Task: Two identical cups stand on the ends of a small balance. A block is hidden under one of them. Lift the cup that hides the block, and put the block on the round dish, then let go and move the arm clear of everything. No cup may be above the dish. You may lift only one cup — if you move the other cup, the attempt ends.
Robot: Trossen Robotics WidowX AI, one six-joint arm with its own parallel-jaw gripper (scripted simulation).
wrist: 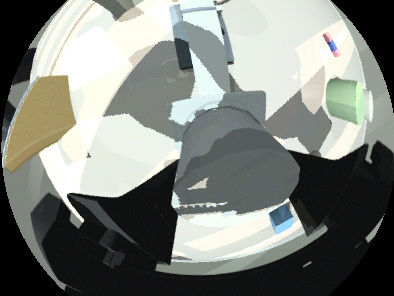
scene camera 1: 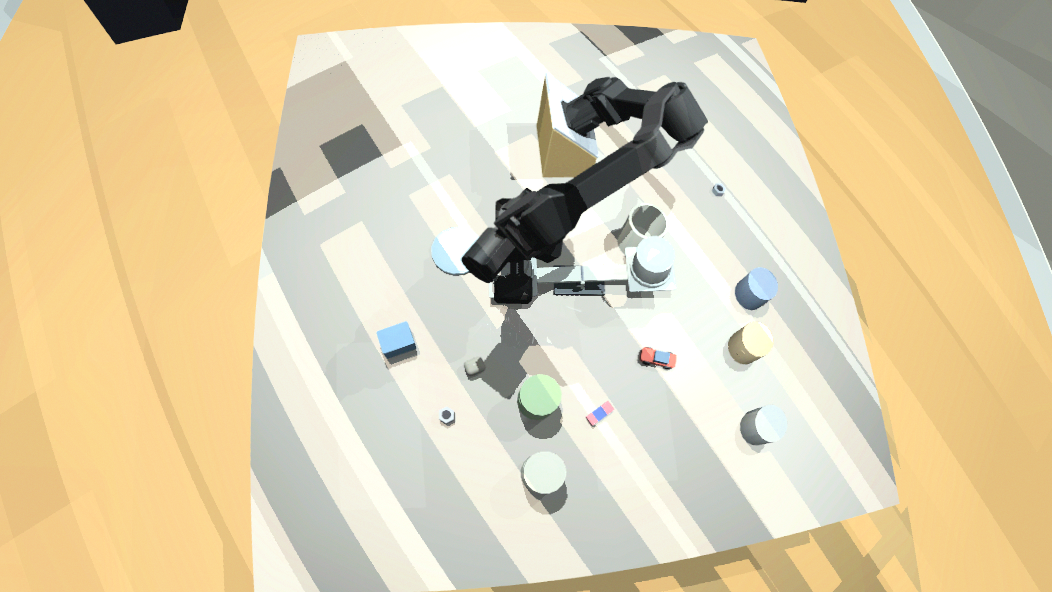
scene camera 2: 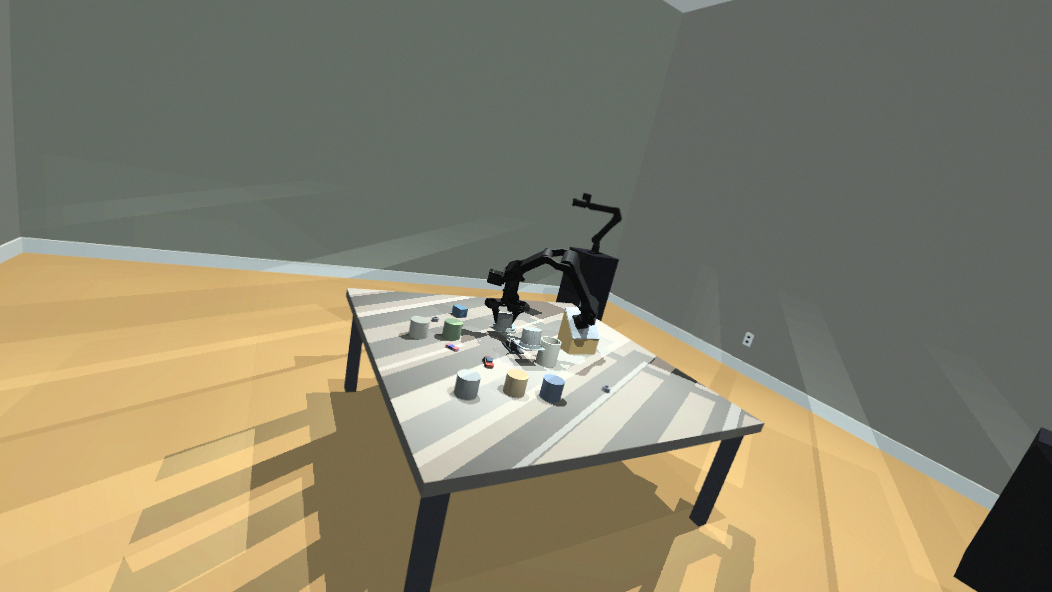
Labels:
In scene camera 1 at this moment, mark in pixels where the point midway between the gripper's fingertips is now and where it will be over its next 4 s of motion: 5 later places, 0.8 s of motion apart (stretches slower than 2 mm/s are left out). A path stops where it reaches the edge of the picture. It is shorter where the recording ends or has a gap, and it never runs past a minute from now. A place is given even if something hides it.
My gripper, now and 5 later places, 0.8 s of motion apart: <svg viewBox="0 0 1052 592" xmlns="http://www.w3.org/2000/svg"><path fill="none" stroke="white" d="M510 268L511 264L513 257L512 250L514 240L481 225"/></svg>

